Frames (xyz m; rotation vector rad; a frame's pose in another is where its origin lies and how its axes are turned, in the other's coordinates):
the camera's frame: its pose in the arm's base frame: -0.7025 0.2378 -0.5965 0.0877 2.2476 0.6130
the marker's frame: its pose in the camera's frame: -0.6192 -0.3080 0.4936 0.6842 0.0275 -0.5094
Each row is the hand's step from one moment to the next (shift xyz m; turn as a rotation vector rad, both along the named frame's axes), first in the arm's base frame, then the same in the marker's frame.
Working: the arm's base frame: its pose in the marker's frame: -0.3321 -0.2233 -0.4583 0.1518 -2.2833 0.4334

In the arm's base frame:
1: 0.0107 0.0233 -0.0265 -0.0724 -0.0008 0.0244
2: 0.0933 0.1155 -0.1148 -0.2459 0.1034 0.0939
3: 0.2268 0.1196 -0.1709 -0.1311 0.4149 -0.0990
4: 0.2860 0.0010 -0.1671 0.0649 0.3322 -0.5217
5: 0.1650 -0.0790 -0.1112 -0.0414 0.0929 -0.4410
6: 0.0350 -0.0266 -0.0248 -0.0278 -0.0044 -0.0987
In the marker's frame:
1: 0.0054 0.0315 0.0184 0.0326 -0.0114 -0.0682
2: -0.0122 0.1512 0.1105 0.0773 0.0566 -0.2661
3: -0.0652 0.1786 0.2425 0.0569 0.4193 -0.1418
4: -0.0793 0.0681 0.3143 0.2358 0.4975 0.2892
5: -0.0162 -0.0298 0.2114 0.3105 0.2423 0.2230
6: -0.0002 -0.0151 0.0482 0.0882 0.0302 0.0429

